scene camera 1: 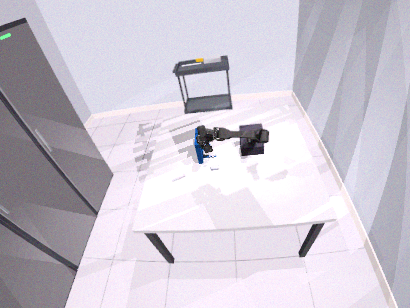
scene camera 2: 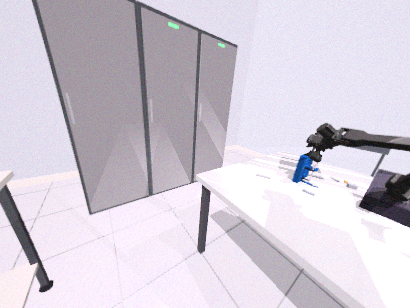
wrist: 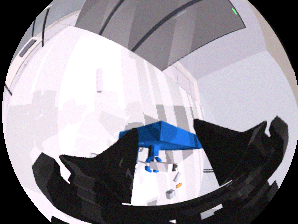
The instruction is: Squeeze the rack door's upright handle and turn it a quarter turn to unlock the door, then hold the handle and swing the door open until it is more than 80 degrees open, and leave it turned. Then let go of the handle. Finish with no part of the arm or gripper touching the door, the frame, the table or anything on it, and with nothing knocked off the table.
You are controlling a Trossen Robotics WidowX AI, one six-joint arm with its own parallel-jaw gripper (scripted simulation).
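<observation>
There's a frame here, and the gripper is open with nothing in it.
</observation>
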